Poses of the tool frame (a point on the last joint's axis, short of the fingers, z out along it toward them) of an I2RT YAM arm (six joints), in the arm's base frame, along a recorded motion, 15 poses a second.
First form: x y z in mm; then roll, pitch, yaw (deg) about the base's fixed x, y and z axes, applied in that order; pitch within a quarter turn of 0, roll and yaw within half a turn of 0.
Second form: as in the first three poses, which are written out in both.
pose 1, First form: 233.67, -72.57, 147.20, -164.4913, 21.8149, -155.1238
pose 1, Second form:
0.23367, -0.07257, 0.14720
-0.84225, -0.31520, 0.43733
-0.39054, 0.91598, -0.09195
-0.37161, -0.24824, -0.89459

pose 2, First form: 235.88, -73.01, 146.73, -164.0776, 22.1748, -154.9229
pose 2, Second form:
0.23588, -0.07301, 0.14673
-0.83875, -0.31379, 0.44501
-0.39249, 0.91487, -0.09464
-0.37743, -0.25404, -0.89051

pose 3, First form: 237.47, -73.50, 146.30, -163.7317, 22.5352, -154.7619
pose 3, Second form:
0.23747, -0.07350, 0.14630
-0.83548, -0.31219, 0.45223
-0.39382, 0.91410, -0.09653
-0.38325, -0.25875, -0.88666

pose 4, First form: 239.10, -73.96, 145.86, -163.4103, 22.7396, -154.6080
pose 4, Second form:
0.23910, -0.07396, 0.14586
-0.83318, -0.31126, 0.45710
-0.39548, 0.91312, -0.09908
-0.38654, -0.26332, -0.88388

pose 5, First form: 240.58, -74.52, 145.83, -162.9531, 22.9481, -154.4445
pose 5, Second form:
0.24058, -0.07452, 0.14583
-0.83077, -0.30931, 0.46276
-0.39724, 0.91184, -0.10367
-0.38990, -0.26995, -0.88040

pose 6, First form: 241.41, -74.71, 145.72, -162.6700, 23.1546, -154.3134
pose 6, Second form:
0.24141, -0.07471, 0.14572
-0.82859, -0.30822, 0.46738
-0.39853, 0.91104, -0.10574
-0.39321, -0.27388, -0.87771

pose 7, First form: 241.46, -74.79, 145.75, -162.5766, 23.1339, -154.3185
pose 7, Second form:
0.24146, -0.07479, 0.14575
-0.82875, -0.30746, 0.46759
-0.39852, 0.91085, -0.10740
-0.39288, -0.27535, -0.87740

